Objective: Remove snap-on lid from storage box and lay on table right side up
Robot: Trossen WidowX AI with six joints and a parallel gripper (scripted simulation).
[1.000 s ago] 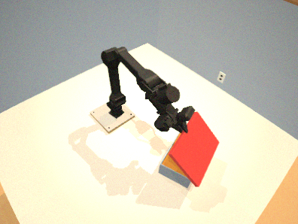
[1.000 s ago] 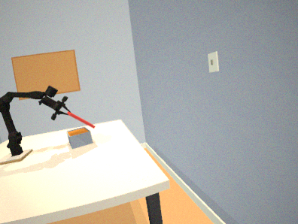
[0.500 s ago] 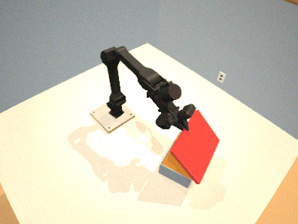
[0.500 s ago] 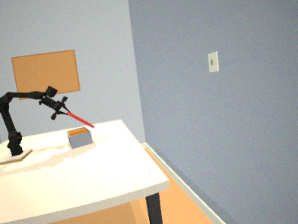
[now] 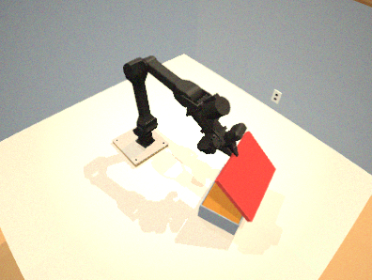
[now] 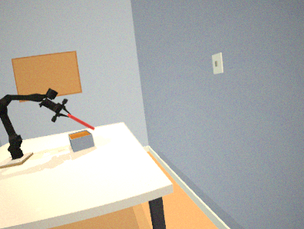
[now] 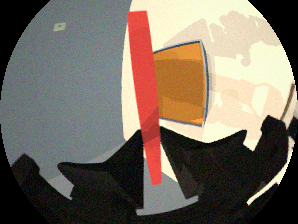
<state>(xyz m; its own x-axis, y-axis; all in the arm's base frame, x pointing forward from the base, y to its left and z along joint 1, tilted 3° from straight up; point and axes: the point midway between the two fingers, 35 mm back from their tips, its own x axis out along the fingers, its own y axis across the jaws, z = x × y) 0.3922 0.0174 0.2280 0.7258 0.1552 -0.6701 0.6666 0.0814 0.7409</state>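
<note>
My gripper tip is now 6 cm short of the red lid, 5 cm above it and 1 cm to the right of it. The rest, counted from my gripper tip: grey-blue storage box: 19 cm below, 4 cm to the right, 4 cm ahead.
</note>
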